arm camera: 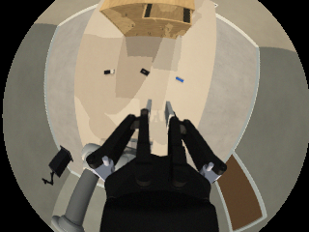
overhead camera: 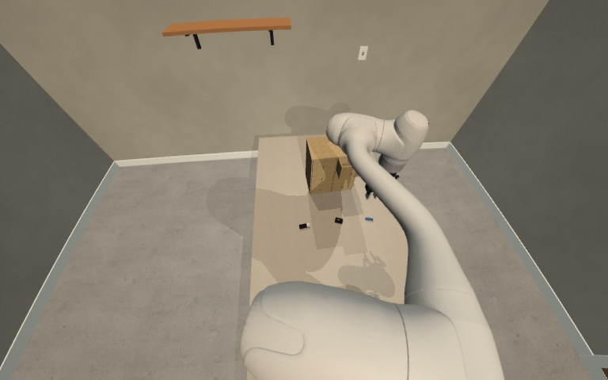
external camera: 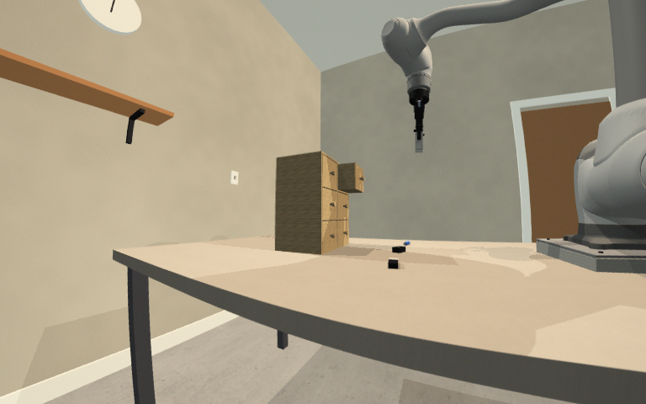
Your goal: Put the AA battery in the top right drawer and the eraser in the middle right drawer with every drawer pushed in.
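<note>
Right now the blue piece is 390 mm below my hand, 110 mm to the right of it and 80 mm ahead of it. Round my hand: black block 390 mm below, 80 mm to the left, 60 mm ahead.
</note>
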